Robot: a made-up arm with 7 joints.
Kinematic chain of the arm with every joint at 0, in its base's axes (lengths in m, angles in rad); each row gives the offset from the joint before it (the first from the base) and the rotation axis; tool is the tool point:
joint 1: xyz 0 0 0.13 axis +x
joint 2: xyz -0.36 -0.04 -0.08 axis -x
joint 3: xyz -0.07 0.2 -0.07 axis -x
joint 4: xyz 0 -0.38 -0.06 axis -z
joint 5: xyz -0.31 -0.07 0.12 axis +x
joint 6: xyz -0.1 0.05 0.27 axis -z
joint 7: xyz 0.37 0.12 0 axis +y
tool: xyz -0.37 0 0.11
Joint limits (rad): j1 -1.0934..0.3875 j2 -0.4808..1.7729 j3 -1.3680..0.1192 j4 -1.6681..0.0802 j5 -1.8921..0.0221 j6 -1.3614..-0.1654 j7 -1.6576..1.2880
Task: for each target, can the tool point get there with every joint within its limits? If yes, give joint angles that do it. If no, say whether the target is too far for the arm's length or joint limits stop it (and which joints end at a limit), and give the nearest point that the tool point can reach.
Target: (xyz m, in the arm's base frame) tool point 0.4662 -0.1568 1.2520
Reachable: no: joint limits stop it (at a limit: joint 1, joint 2, joint 4, joint 5, joint 6, joint 7) | nearest point -0.0994 -0.1911 0.9881 | short by 0.625 m
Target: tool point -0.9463 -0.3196 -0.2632
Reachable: yes | joints -0.1329 1.4004 -0.7598 -0.6711 -1.5967 -0.4217 1.0298
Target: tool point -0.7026 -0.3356 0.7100
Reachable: yes | joints -0.4311 0.9622 -0.3901 -1.1868 -0.3131 -1.1762 -0.3785
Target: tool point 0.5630 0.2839 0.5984
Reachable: no: joint limits stop it (at a limit: joint 2, joint 3, joint 4, joint 5, joint 7) | nearest point -0.1001 0.3077 0.6377 | short by 0.665 m
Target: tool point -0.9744 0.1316 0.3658
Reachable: yes | joints -0.8275 0.9326 -0.0905 -0.4814 -0.5678 -1.1717 -0.1775
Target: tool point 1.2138 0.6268 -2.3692
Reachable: no: too far | nearest point -0.0994 0.2376 -0.8888 | short by 2.017 m
